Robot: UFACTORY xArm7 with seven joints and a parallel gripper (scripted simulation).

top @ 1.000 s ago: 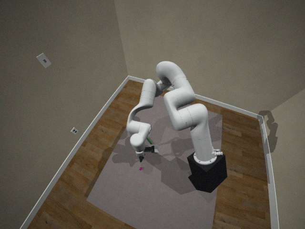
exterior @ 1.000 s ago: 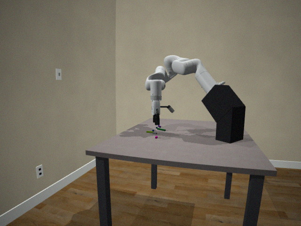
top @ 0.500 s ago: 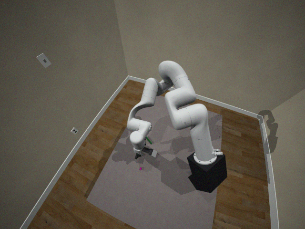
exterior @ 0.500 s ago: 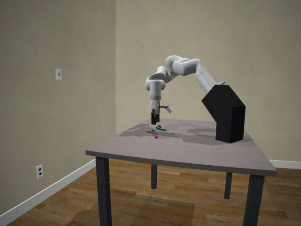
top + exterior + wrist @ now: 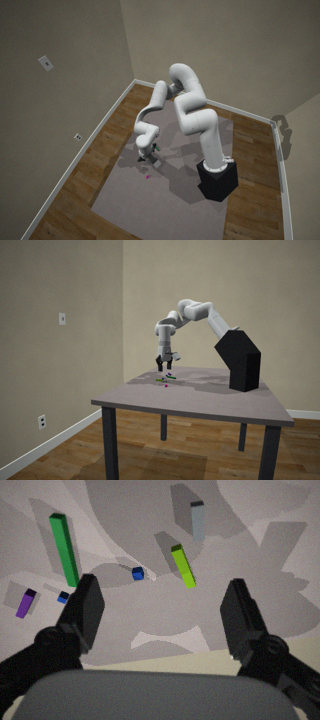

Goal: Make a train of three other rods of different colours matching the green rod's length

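My hand is 8 cm above the lime rod and 4 cm short of it. From my hand the other things lie so: magenta rod 14 cm to the left, 8 cm below, 1 cm behind; grey rod 8 cm below, 3 cm to the left; green rod 9 cm to the right, 8 cm below, 5 cm behind.
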